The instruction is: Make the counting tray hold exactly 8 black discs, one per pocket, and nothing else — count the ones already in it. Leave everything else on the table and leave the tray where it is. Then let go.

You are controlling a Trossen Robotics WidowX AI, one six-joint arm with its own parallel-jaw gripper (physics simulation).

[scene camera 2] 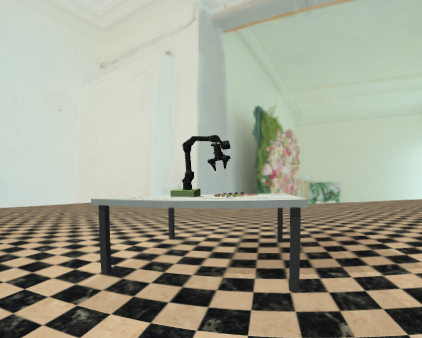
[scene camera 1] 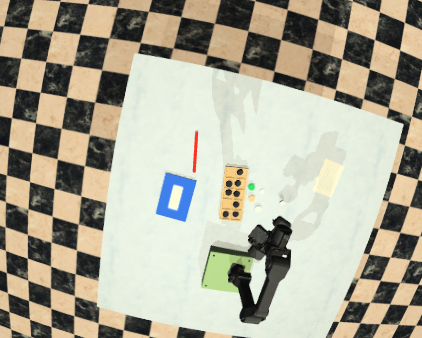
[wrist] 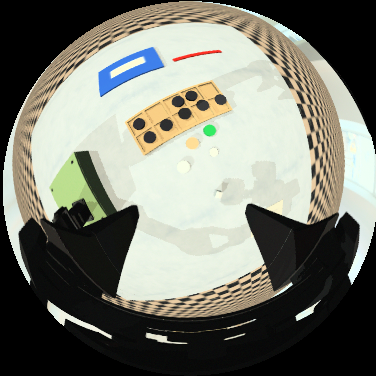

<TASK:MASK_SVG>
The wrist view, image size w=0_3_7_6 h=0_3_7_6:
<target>my gripper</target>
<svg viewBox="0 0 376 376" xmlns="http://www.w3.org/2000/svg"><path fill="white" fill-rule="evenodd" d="M359 224L347 211L338 219L336 226L334 225L339 215L338 212L314 223L306 224L253 203L247 203L245 217L264 261L273 291L289 282L292 285L279 294L255 305L228 313L201 317L154 315L117 305L101 297L102 293L112 298L116 296L122 267L139 217L136 204L129 205L77 229L63 227L45 218L40 218L41 227L31 216L18 231L18 240L23 263L36 290L64 312L111 335L111 338L98 331L88 329L65 318L64 327L78 339L108 357L144 370L175 375L205 375L232 371L261 362L292 346L317 327L336 307L351 286L348 273L358 247ZM146 332L166 336L167 341L187 343L157 341L157 339L146 337ZM318 302L314 306L312 313L296 320L295 315Z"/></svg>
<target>tan counting tray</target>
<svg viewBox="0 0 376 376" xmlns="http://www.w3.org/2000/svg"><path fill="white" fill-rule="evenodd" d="M212 80L171 93L124 121L143 155L183 131L232 109L227 100L222 105L215 102L214 96L216 94L223 94ZM143 134L146 131L153 131L156 139L152 143L146 143L143 140ZM162 119L167 118L172 121L173 125L170 130L163 131L159 127ZM138 117L145 121L144 127L140 130L132 126L134 119ZM178 110L182 107L187 107L190 109L191 115L187 119L182 119L177 114ZM197 100L206 100L209 103L209 107L206 110L199 110L196 107ZM176 95L184 99L184 104L180 107L175 107L171 104L171 99ZM186 91L194 90L197 93L196 99L193 101L187 100L185 98Z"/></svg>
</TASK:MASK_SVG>
